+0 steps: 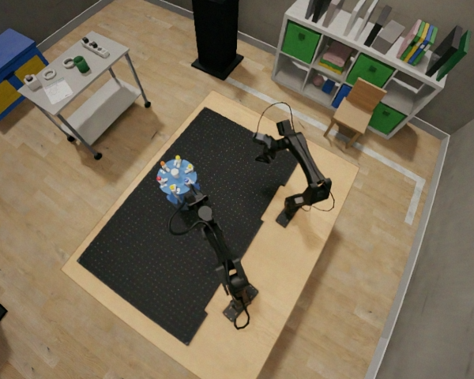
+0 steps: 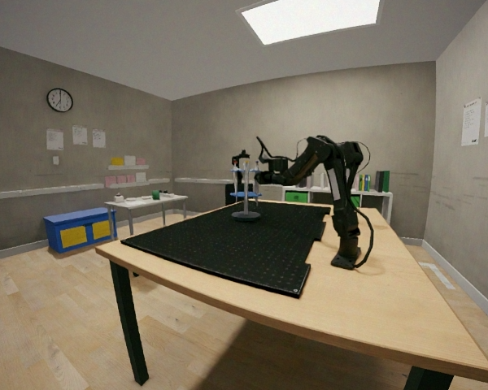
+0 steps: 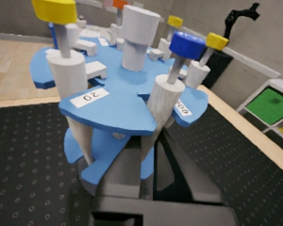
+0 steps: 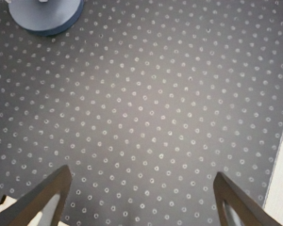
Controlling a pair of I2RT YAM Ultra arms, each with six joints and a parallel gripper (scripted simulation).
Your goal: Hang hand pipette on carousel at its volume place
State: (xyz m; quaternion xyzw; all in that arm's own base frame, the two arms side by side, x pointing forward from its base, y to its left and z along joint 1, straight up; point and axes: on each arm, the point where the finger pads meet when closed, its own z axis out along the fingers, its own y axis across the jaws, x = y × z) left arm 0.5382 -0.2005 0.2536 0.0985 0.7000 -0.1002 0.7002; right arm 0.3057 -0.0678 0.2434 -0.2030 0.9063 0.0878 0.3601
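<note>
The white hand pipette is 30 mm below my left hand, 10 mm to the right of it and 10 mm ahead of it.
</note>
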